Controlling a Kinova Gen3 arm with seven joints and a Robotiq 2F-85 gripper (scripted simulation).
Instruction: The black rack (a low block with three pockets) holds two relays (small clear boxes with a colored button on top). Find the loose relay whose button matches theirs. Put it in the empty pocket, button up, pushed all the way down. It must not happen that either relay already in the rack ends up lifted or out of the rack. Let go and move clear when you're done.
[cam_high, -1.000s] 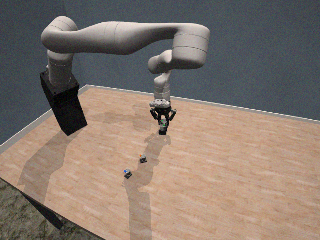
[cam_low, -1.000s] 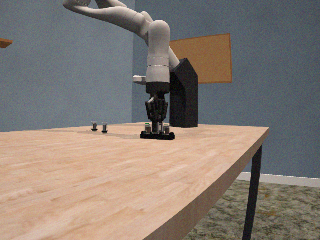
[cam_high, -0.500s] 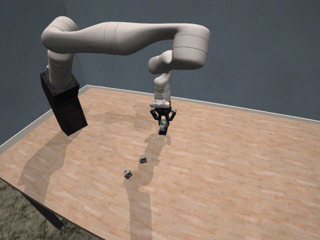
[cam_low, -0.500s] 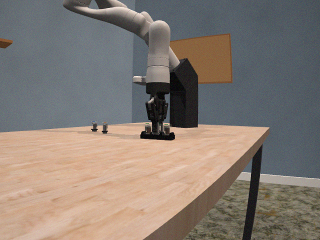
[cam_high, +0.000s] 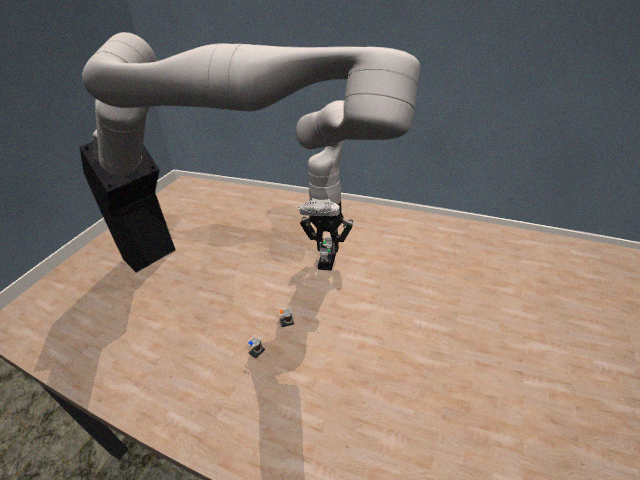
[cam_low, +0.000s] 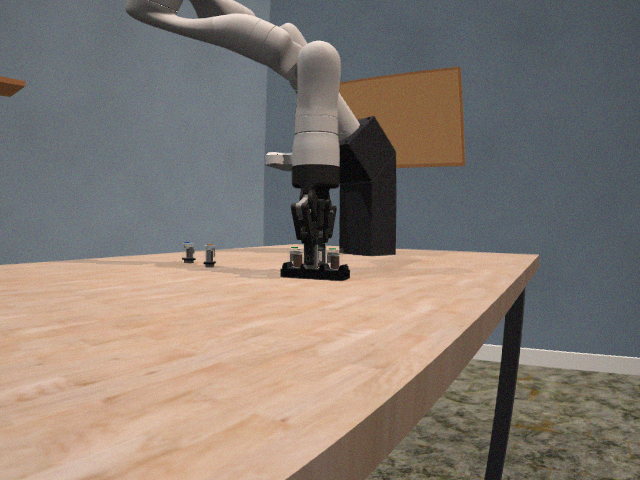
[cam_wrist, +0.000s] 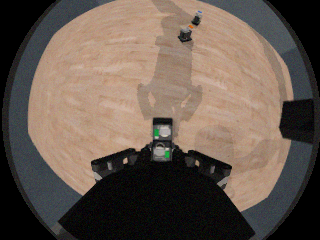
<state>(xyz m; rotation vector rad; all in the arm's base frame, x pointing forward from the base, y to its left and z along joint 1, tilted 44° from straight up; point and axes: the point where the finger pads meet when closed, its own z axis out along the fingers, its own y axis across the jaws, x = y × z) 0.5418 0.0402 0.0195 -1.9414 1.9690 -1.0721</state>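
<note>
My gripper is now 3 cm above the black rack. Also, from my hand: orange-button relay 8 cm behind, 23 cm to the right, 1 cm below; blue-button relay 14 cm behind, 31 cm to the right, 1 cm below.
</note>
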